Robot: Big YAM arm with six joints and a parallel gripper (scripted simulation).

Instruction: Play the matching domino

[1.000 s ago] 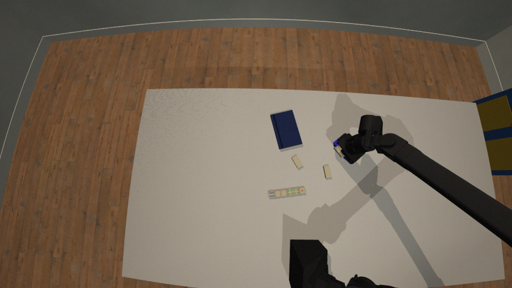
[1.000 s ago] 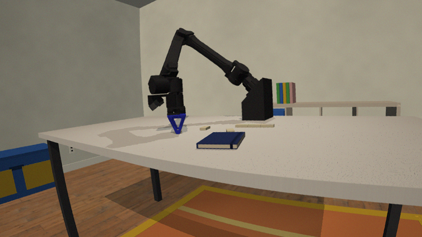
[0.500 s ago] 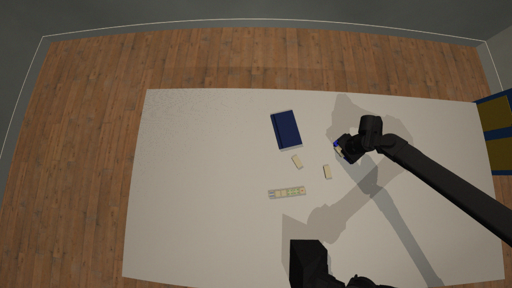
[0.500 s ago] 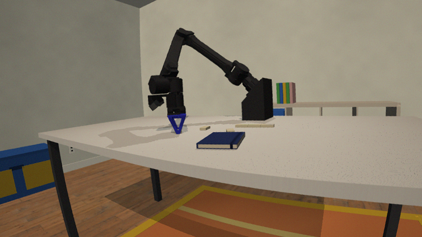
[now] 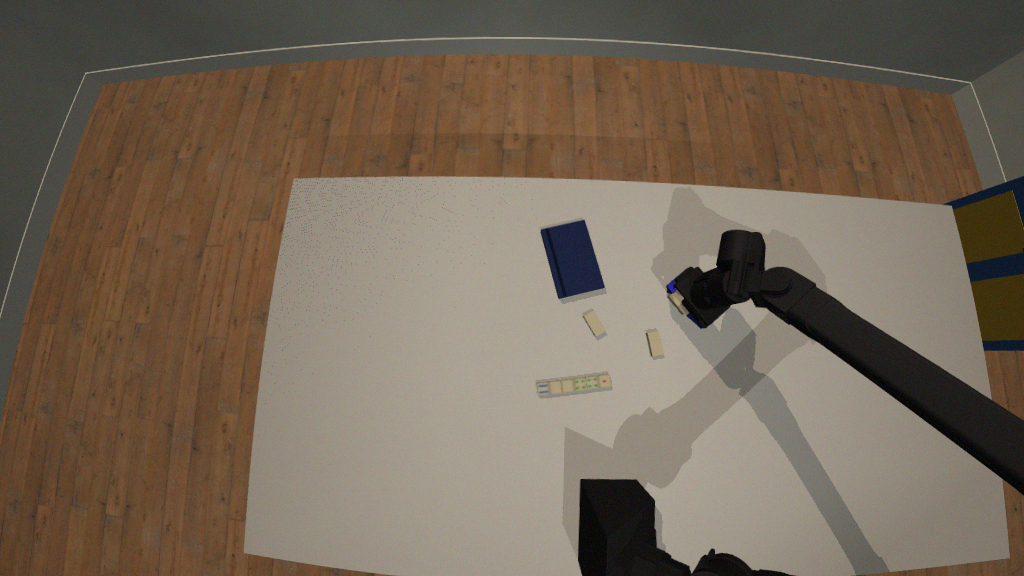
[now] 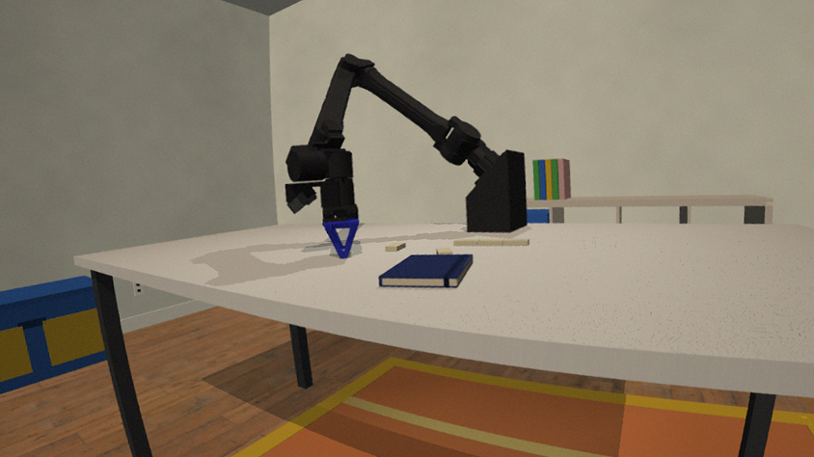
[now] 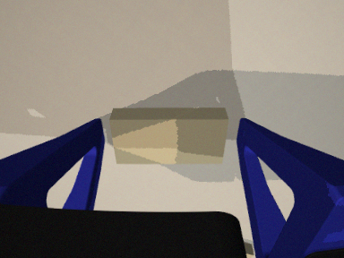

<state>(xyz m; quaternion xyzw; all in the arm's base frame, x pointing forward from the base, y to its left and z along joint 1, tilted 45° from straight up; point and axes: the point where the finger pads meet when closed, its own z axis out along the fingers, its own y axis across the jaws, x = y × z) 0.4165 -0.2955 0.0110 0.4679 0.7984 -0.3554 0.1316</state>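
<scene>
Right now my hand is right at the domino. From my hand the other things lie so: dark blue book: 23 cm to the left, 12 cm ahead.
</scene>
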